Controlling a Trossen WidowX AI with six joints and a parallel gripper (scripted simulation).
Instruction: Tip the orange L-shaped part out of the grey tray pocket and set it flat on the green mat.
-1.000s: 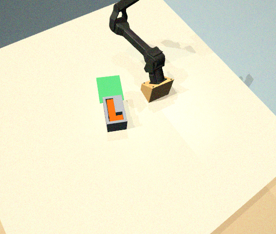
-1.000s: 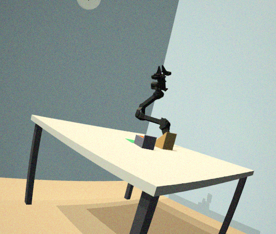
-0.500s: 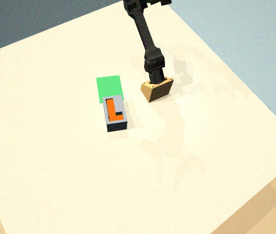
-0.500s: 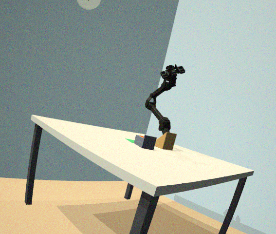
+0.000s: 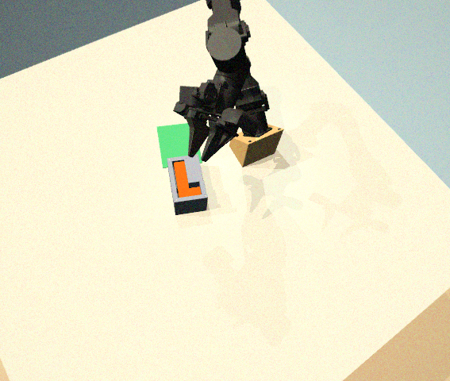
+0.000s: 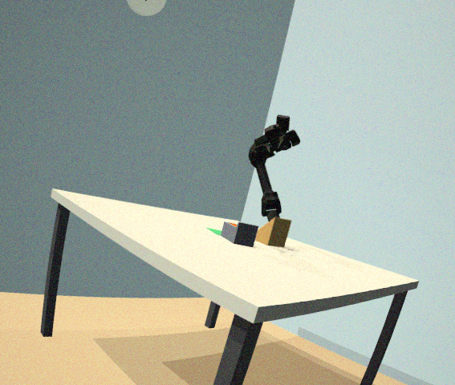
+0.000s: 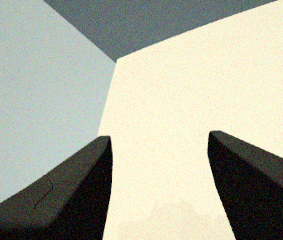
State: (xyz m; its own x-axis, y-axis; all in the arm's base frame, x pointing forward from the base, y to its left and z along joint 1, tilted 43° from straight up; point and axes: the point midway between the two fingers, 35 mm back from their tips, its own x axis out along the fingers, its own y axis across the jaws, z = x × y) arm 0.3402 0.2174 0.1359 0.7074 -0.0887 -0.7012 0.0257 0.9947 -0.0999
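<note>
Right now the orange L-shaped part is 340 mm below my gripper tip, 100 mm to the right of it and 60 mm behind it. Round my gripper tip: green mat 410 mm below, 240 mm to the right, 140 mm behind.
</note>
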